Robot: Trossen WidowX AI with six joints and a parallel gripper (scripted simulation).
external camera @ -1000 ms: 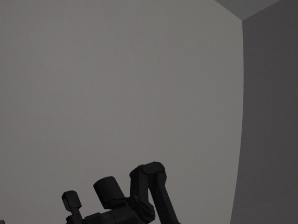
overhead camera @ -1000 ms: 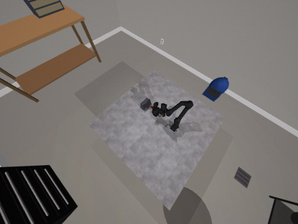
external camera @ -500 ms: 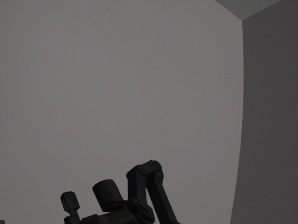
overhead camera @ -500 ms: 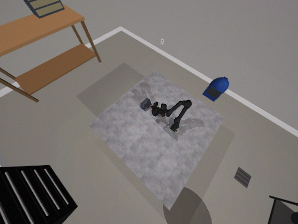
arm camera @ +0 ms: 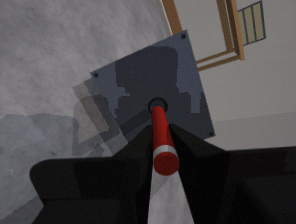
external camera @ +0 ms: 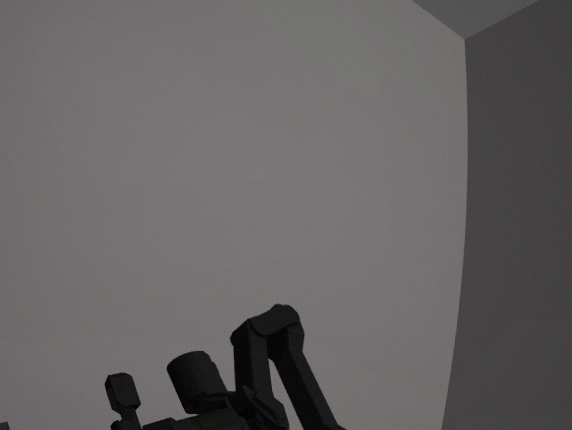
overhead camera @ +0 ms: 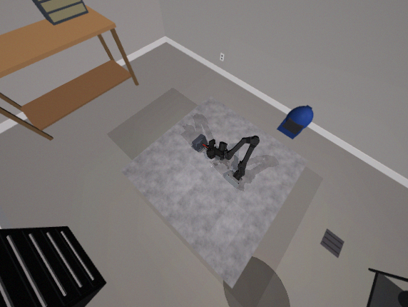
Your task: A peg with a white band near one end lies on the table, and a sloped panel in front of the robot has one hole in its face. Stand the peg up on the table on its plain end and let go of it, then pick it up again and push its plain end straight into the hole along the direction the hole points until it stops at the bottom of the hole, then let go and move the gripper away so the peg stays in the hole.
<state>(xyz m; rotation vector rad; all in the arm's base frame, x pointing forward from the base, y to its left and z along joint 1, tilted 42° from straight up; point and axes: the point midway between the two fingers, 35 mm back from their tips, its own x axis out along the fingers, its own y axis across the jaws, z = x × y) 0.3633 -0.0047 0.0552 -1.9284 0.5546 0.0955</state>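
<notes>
Right now my gripper tip is 80 mm short of the sloped panel and 30 mm above it. From my gripper tip the other things lie so: red peg (20 mm behind, 10 mm above).
</notes>
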